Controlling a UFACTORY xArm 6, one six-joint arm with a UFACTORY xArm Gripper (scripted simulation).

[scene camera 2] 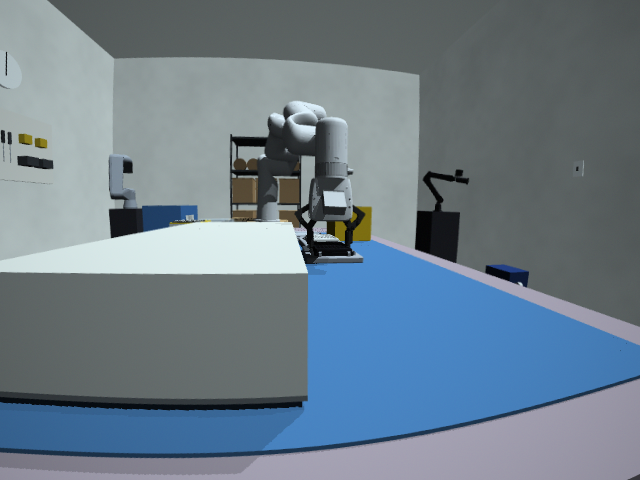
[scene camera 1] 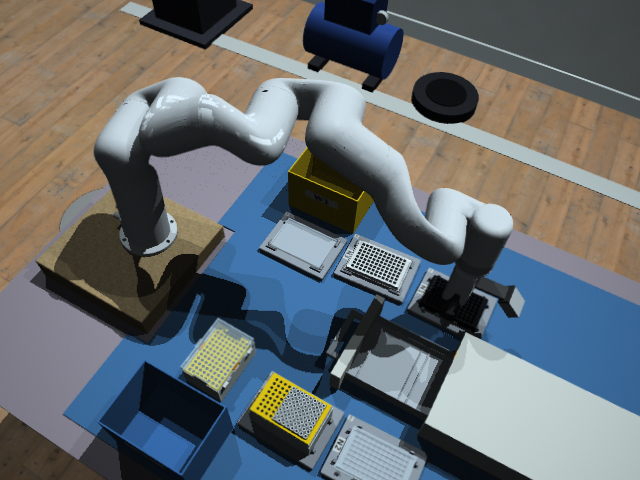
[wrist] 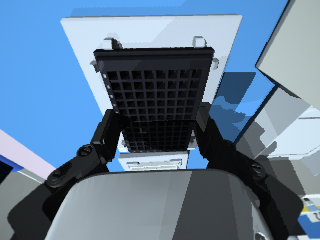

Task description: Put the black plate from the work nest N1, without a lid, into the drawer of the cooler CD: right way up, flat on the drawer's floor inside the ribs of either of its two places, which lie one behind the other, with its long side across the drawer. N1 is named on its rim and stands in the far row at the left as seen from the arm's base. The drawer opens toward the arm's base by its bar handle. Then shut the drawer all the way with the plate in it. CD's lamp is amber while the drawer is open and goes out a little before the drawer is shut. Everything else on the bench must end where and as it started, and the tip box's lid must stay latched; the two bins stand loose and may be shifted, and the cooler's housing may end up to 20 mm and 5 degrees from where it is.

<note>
In view: the gripper (scene camera 2: 329, 247), a cooler CD (scene camera 2: 186, 315), a black plate (scene camera 1: 474, 300) and a blue bin (scene camera 2: 154, 217).
The cooler CD is seen too in scene camera 1 (scene camera 1: 493, 408) and in the wrist view (wrist: 283, 59). The black plate also shows in the wrist view (wrist: 155, 93). The gripper also shows in scene camera 1 (scene camera 1: 454, 301) and in the wrist view (wrist: 156, 117).
</note>
